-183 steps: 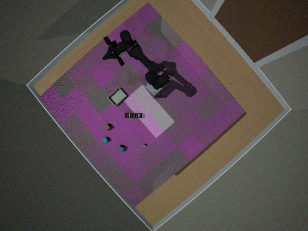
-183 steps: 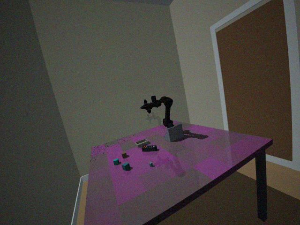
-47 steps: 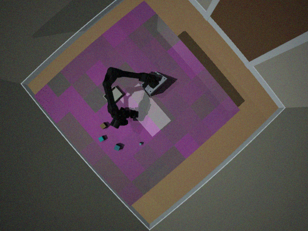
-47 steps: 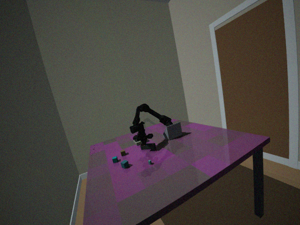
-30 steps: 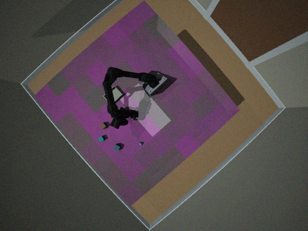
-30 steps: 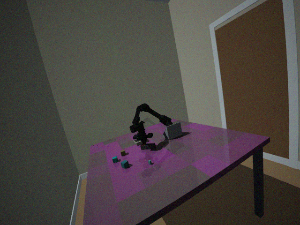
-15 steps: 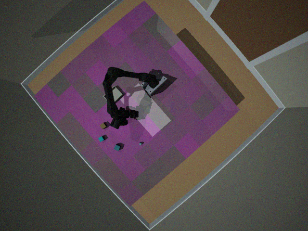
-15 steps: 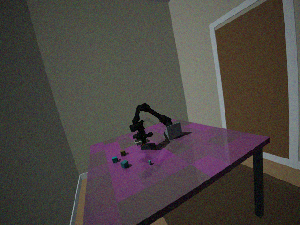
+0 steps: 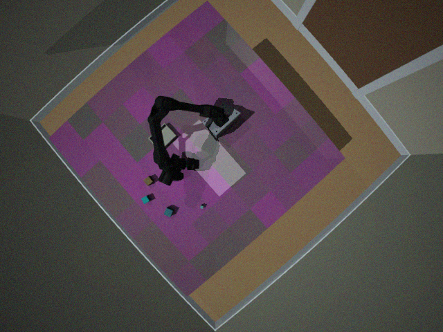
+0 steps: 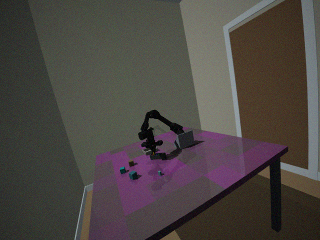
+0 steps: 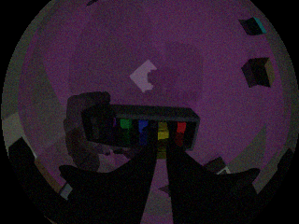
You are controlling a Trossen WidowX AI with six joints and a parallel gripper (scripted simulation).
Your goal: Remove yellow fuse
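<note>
Right now my gripper tip is 20 mm past the pale tray, 190 mm to the left of it and 50 mm above it. The rest, counted from my gripper tip: teal cube: 70 mm ahead, 270 mm to the left, 40 mm below; brown cube: 210 mm ahead, 50 mm to the right, 40 mm below; yellow fuse: 10 mm below.
</note>
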